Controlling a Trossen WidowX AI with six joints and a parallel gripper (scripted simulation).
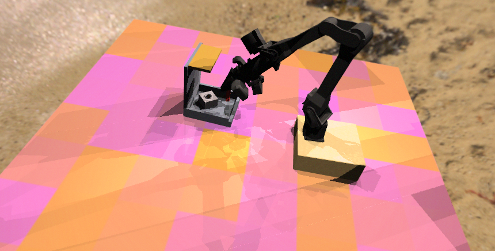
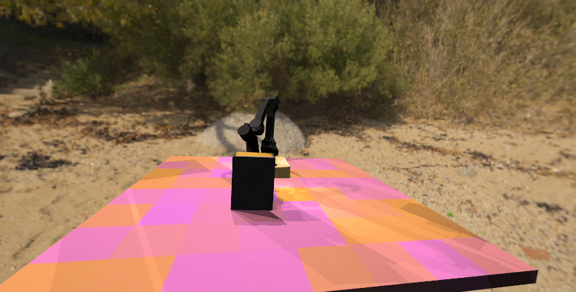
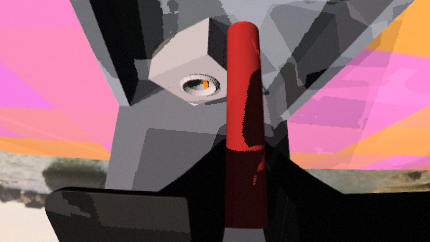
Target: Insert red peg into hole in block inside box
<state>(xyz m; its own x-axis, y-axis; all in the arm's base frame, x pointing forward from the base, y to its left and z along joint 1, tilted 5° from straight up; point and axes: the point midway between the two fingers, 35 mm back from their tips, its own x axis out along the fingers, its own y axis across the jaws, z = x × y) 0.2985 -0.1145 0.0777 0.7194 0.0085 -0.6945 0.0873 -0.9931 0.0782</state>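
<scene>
My gripper tip is now 100 mm short of the dark back wall, 20 mm to the left of it and 10 mm below it. Also, from my gripper tip: orange roof: 60 mm ahead, 20 mm to the right, 110 mm above; then red peg: 30 mm behind, 10 mm below.
</scene>
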